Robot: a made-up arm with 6 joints. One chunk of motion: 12 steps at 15 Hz.
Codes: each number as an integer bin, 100 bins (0 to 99) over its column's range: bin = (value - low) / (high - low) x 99, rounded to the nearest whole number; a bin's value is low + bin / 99 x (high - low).
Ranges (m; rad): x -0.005..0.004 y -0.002..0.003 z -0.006..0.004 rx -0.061..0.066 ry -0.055..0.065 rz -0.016..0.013
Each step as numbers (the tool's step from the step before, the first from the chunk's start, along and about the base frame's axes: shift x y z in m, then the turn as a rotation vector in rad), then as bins.
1 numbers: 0.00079 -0.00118 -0.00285 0.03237 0.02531 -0.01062
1 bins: 64 16 31 73 66 18
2 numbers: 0.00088 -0.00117 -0.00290 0.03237 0.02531 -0.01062
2 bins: 65 16 31 73 66 18
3 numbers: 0.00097 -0.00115 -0.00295 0.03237 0.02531 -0.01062
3 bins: 66 17 30 73 66 18
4 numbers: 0.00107 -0.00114 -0.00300 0.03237 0.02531 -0.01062
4 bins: 67 17 30 73 66 18
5 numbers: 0.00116 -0.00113 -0.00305 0.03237 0.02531 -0.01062
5 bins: 68 17 29 73 66 18
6 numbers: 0.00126 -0.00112 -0.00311 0.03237 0.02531 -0.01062
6 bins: 69 17 29 73 66 18
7 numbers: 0.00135 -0.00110 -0.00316 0.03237 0.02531 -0.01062
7 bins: 70 18 28 73 66 18
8 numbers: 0.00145 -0.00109 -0.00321 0.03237 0.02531 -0.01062
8 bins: 71 18 28 73 66 18
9 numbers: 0.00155 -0.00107 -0.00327 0.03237 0.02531 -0.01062
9 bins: 72 18 27 73 66 18
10 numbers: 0.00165 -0.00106 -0.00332 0.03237 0.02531 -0.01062
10 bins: 73 19 27 73 66 18
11 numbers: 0.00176 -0.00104 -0.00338 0.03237 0.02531 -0.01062
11 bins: 74 19 26 73 66 18
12 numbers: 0.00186 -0.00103 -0.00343 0.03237 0.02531 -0.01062
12 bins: 75 19 25 73 66 18
